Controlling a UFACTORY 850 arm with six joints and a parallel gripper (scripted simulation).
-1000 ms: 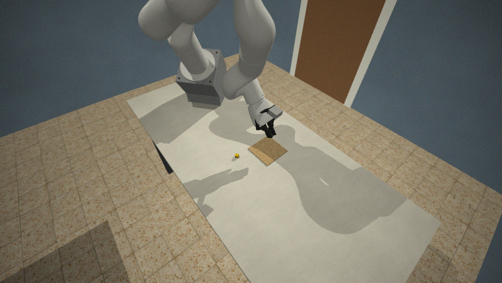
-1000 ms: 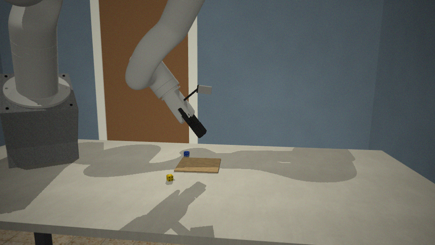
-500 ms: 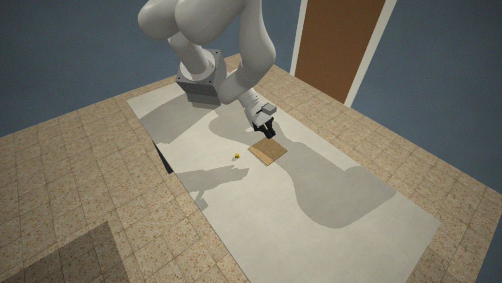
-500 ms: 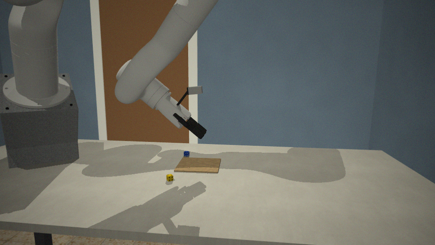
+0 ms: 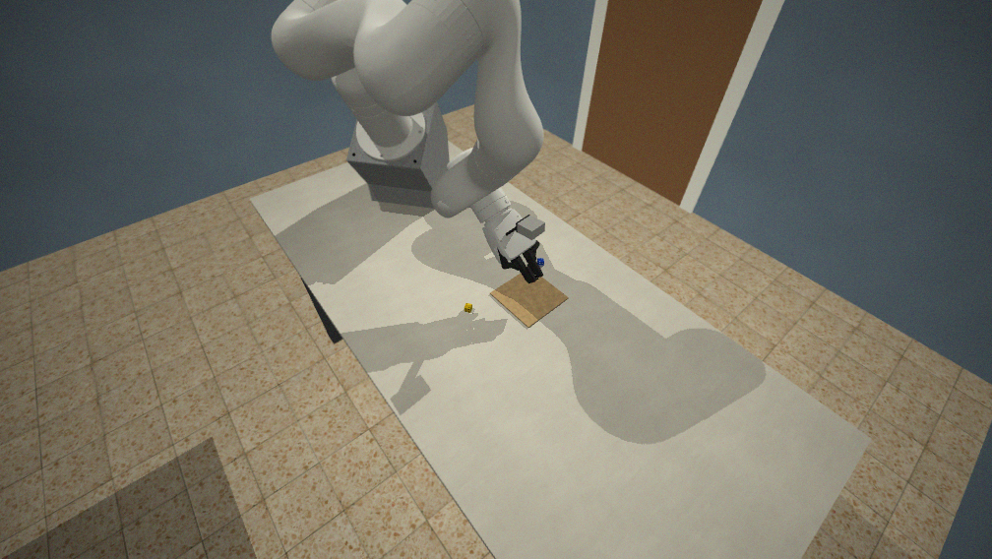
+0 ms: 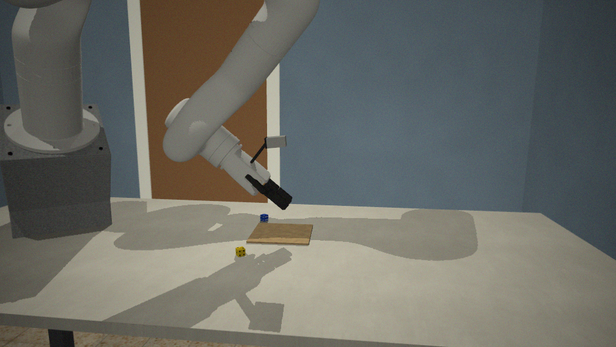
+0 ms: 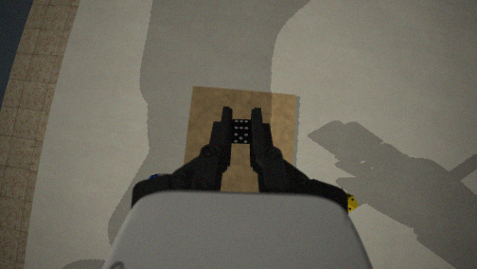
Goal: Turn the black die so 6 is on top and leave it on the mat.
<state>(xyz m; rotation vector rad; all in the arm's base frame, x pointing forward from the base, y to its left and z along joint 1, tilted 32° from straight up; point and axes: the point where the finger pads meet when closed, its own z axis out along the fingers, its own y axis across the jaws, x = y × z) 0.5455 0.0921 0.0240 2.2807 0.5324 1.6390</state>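
My gripper is now 9 cm above the tan square mat. The rest, counted from my hand: blue die (10 cm to the left, 8 cm below, 7 cm behind); then black die (2 cm below, 1 cm ahead); then yellow die (15 cm to the right, 8 cm below, 5 cm behind).
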